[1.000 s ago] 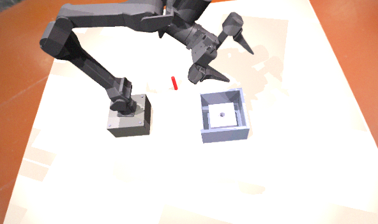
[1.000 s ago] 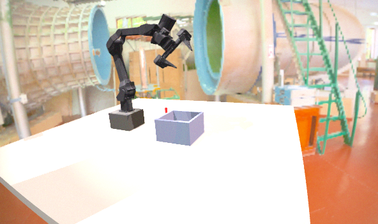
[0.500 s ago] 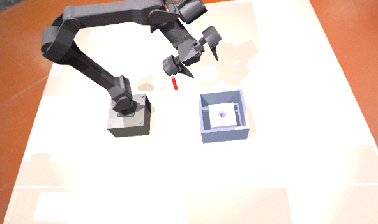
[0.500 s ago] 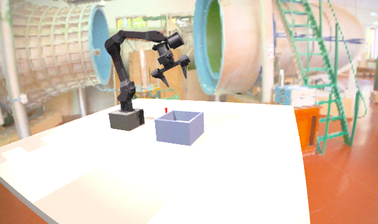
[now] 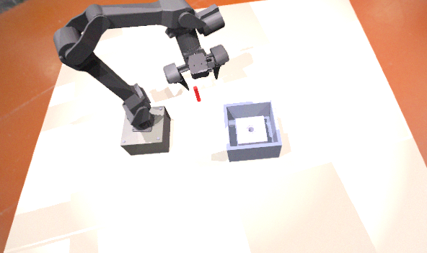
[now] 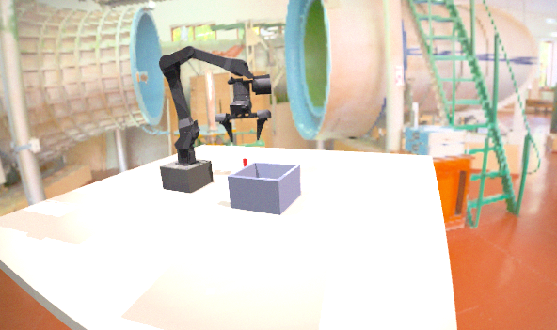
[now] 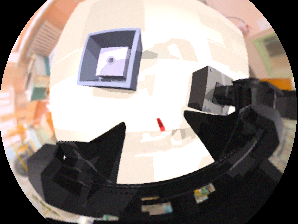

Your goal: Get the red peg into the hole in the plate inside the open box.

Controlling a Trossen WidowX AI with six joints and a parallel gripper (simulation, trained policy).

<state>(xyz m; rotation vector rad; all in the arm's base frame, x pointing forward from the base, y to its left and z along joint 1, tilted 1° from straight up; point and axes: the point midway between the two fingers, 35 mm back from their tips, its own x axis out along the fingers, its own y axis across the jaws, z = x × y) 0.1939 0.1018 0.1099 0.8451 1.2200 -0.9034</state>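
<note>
Now: the red peg 12 cm below my gripper tip, 4 cm to the left of it and 4 cm behind it. The rest, counted from my gripper tip: pale plate: 15 cm ahead, 11 cm to the right, 11 cm below; box: 15 cm ahead, 13 cm below, 11 cm to the right.
</note>
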